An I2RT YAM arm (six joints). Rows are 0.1 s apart.
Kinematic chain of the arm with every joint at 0, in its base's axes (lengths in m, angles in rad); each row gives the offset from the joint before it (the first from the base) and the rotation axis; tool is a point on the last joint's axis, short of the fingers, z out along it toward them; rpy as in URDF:
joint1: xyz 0 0 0.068 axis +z
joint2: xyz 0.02 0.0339 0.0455 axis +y
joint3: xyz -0.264 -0.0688 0 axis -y
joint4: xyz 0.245 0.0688 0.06 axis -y
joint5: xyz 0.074 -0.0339 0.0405 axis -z
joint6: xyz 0.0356 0 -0.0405 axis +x
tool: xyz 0 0 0 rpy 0 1.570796 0
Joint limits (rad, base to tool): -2.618..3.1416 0..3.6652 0..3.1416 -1.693..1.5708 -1.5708..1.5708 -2.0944..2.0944
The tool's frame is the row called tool.
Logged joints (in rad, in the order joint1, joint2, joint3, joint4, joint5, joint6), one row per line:
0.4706 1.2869 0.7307 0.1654 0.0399 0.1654
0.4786 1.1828 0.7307 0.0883 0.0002 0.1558
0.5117 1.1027 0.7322 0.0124 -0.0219 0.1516
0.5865 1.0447 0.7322 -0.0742 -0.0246 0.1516
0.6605 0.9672 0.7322 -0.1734 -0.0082 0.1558
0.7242 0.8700 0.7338 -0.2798 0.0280 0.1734
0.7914 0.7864 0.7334 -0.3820 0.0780 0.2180
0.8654 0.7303 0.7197 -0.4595 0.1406 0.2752
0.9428 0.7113 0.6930 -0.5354 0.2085 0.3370
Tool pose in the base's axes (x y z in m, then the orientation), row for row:
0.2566 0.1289 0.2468 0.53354 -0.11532 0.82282 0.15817
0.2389 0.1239 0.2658 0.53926 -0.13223 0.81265 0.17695
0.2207 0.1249 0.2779 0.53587 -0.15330 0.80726 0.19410
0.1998 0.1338 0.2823 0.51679 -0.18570 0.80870 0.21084
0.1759 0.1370 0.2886 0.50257 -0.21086 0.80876 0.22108
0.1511 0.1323 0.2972 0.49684 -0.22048 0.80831 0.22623
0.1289 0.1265 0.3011 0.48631 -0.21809 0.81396 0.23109
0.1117 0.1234 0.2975 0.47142 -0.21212 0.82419 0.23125
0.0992 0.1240 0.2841 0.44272 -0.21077 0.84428 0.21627
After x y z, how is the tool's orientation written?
As a quaternion, w x y z.
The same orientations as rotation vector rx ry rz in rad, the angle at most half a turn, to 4 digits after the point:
-0.2749 1.9613 0.3770
-0.3144 1.9324 0.4208
-0.3651 1.9223 0.4622
-0.4458 1.9416 0.5062
-0.5094 1.9537 0.5341
-0.5339 1.9575 0.5479
-0.5306 1.9803 0.5622
-0.5195 2.0184 0.5663
-0.5229 2.0944 0.5365

